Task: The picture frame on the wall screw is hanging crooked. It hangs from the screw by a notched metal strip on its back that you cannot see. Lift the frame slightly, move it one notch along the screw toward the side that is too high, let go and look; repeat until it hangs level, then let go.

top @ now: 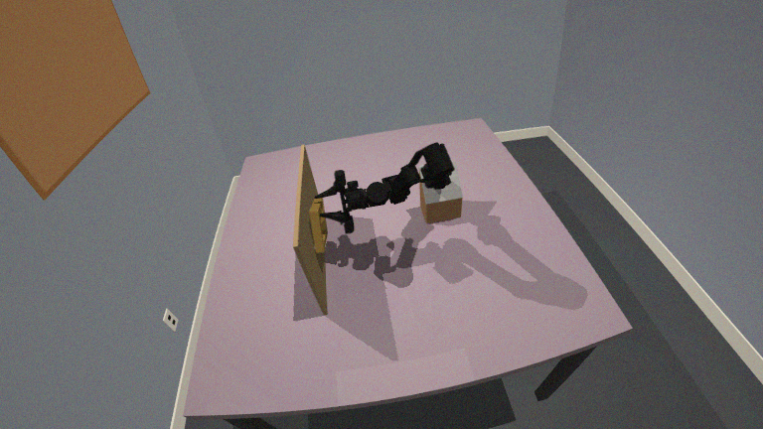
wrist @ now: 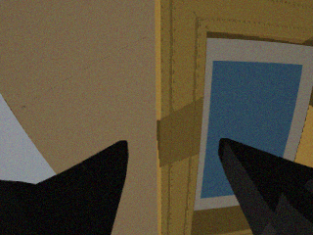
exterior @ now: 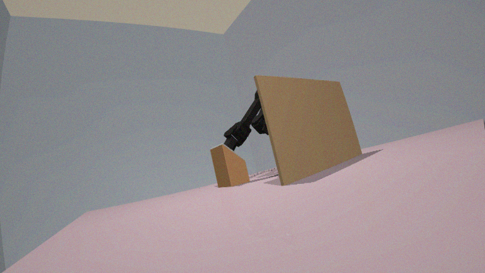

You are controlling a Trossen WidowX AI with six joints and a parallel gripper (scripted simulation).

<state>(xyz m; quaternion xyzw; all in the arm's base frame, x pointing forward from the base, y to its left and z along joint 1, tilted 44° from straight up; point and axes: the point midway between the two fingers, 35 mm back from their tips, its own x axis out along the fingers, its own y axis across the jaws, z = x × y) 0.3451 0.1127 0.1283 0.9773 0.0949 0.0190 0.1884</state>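
Right now the picture frame is 50 mm below my gripper tip, 20 mm to the left of it and 10 mm ahead of it. The rest, counted from my gripper tip: brown wall panel (60 mm below, 20 mm to the left, 20 mm ahead).
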